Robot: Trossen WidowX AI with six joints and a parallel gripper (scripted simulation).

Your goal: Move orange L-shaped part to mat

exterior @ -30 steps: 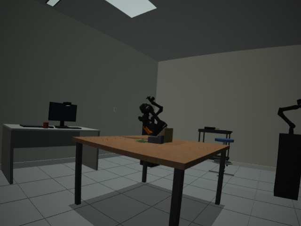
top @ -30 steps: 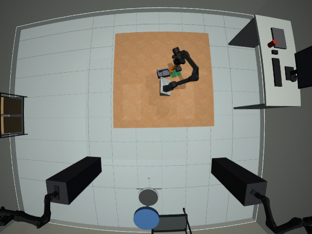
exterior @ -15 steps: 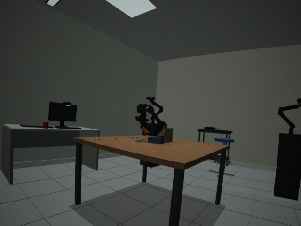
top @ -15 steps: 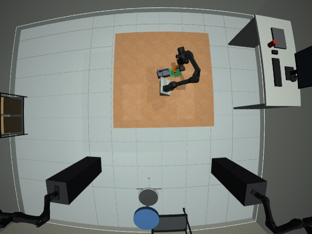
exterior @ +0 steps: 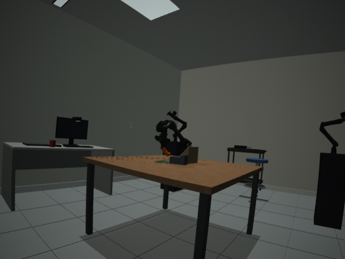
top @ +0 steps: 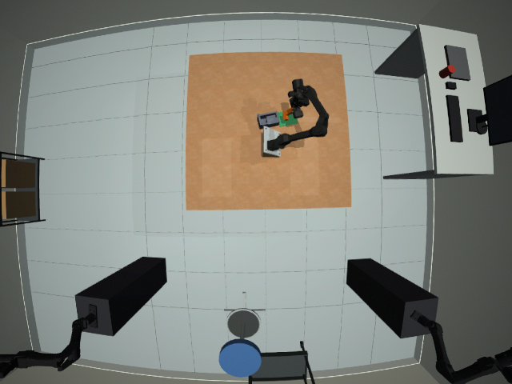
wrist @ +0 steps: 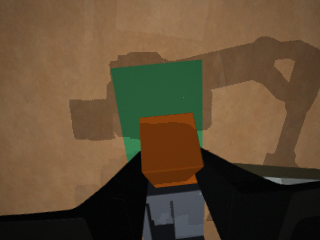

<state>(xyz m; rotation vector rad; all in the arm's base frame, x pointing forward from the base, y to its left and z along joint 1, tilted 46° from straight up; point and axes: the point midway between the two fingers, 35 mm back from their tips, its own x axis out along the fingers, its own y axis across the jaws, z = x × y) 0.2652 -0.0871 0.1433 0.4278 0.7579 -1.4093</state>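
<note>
The green mat lies 10 mm behind my gripper tip, 20 mm to the left of it and 140 mm below it. Round my gripper tip: orange L-shaped part (20 mm behind, 30 mm to the left, 30 mm below).
</note>
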